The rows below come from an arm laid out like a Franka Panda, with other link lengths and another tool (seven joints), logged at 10 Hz.
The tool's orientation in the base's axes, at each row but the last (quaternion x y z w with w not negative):
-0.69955, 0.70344, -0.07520, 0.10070
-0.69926, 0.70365, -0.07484, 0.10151
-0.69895, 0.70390, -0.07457, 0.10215
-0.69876, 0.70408, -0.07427, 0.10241
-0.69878, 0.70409, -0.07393, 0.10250
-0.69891, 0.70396, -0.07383, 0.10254
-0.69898, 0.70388, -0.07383, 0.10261
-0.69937, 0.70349, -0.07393, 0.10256
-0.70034, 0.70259, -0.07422, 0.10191
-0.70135, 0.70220, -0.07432, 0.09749
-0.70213, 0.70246, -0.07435, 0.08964
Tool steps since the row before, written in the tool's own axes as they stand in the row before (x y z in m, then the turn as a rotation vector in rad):
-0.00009, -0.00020, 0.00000, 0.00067, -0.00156, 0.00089
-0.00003, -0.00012, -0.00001, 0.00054, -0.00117, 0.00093
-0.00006, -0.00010, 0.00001, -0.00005, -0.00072, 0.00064
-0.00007, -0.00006, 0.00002, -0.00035, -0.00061, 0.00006
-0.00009, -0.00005, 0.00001, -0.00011, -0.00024, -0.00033
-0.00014, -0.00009, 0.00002, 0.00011, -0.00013, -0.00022
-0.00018, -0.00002, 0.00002, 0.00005, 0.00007, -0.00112
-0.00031, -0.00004, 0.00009, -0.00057, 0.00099, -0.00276
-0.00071, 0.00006, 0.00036, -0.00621, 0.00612, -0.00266
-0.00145, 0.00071, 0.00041, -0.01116, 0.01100, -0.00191
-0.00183, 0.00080, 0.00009, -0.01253, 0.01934, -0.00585
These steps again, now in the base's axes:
0.00019, 0.00009, 0.00005, 0.00173, -0.00065, -0.00050
0.00011, 0.00003, 0.00004, 0.00136, -0.00052, -0.00063
0.00010, 0.00006, 0.00002, 0.00086, 0.00007, -0.00044
0.00006, 0.00007, 0.00000, 0.00061, 0.00034, 0.00011
0.00005, 0.00009, 0.00001, 0.00015, 0.00009, 0.00038
0.00009, 0.00014, 0.00001, 0.00007, -0.00012, 0.00024
0.00002, 0.00018, -0.00001, -0.00035, -0.00009, 0.00106
0.00006, 0.00031, -0.00006, -0.00164, 0.00047, 0.00245
0.00003, 0.00072, -0.00034, -0.00660, 0.00615, 0.00131
-0.00059, 0.00147, -0.00052, -0.01117, 0.01115, -0.00044
-0.00076, 0.00183, -0.00023, -0.02019, 0.01246, 0.00151

